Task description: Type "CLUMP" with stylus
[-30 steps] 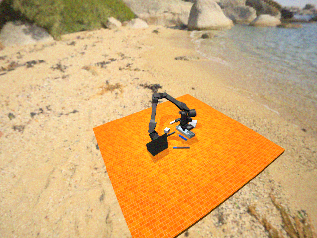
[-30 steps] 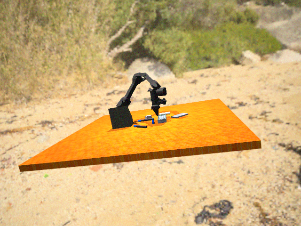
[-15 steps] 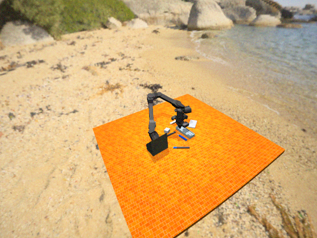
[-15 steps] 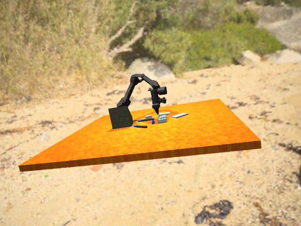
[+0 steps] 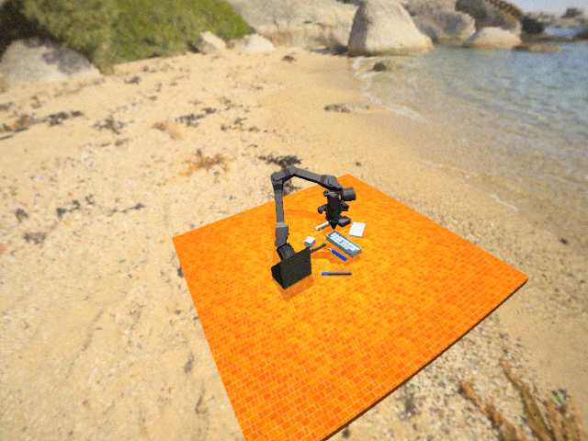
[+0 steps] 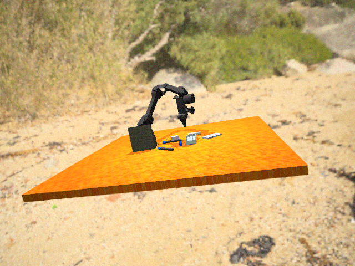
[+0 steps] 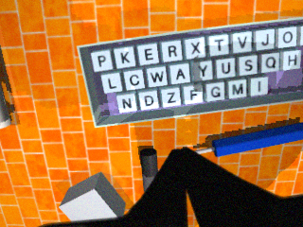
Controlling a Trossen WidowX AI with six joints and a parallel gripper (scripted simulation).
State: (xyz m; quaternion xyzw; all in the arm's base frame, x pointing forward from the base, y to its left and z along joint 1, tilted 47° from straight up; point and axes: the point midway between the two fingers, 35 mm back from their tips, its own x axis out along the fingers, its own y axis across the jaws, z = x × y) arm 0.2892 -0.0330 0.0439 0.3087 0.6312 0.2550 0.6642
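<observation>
Right now my gripper tip is 90 mm above the blue stylus, 50 mm to the left of it and 50 mm past it. The rest, counted from my gripper tip: small grey block 90 mm to the left, 90 mm behind, 80 mm below.
</observation>
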